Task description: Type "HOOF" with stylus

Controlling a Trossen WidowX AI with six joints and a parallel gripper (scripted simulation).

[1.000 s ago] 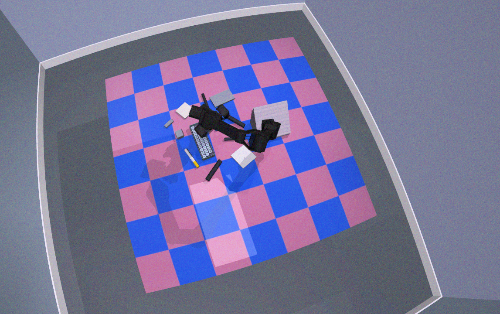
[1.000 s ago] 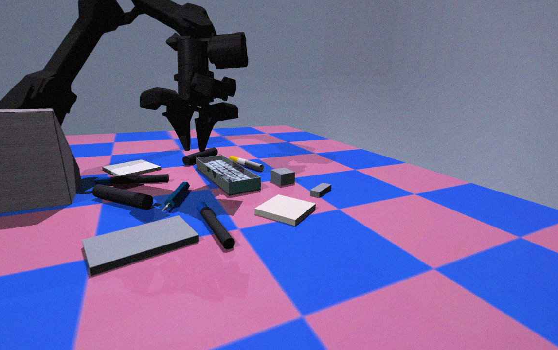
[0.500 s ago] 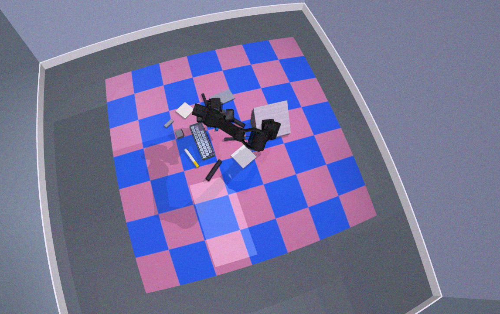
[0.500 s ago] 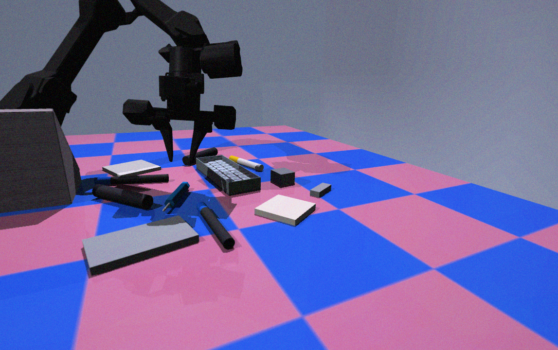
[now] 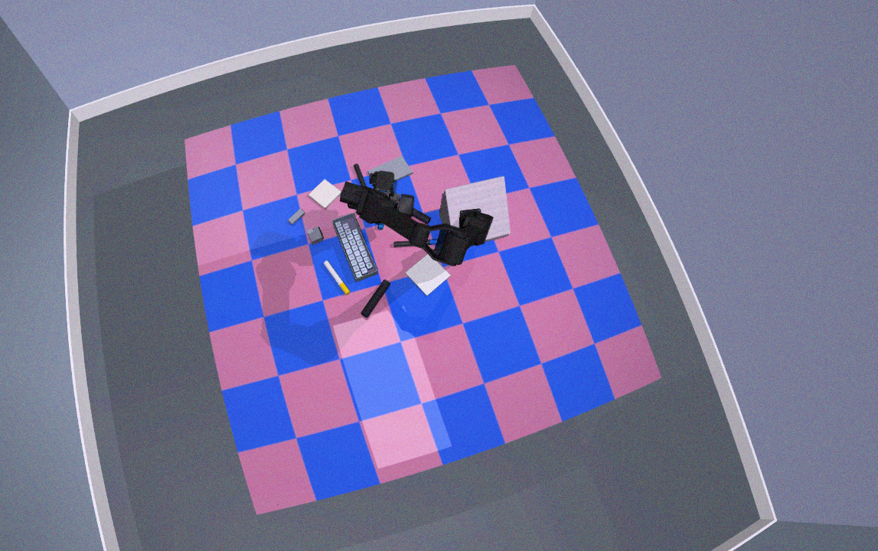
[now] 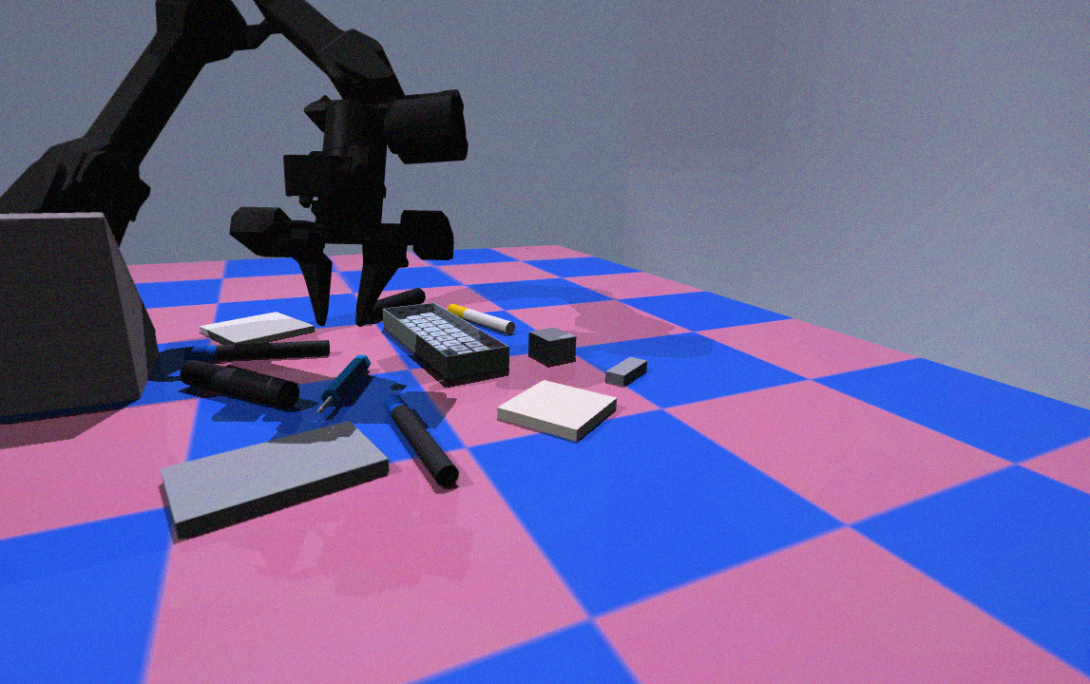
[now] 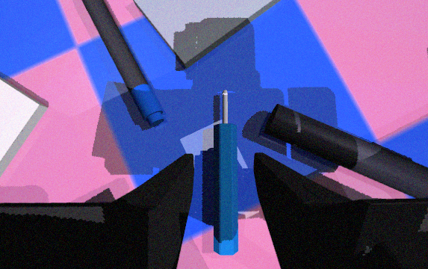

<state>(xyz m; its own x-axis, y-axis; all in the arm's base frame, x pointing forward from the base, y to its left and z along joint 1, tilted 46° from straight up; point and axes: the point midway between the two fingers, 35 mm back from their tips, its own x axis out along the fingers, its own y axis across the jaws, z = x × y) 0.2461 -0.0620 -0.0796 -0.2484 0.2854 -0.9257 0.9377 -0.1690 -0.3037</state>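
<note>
Right now my gripper tip is 10 mm past the blue stylus, 10 mm to the left of it and 60 mm above it. The rest, counted from my gripper tip: grey slab (50 mm behind, 140 mm to the right, 60 mm below); white pad (170 mm ahead, 100 mm to the right, 60 mm below); stylus tip (20 mm behind, 40 mm to the right, 60 mm below).
</note>
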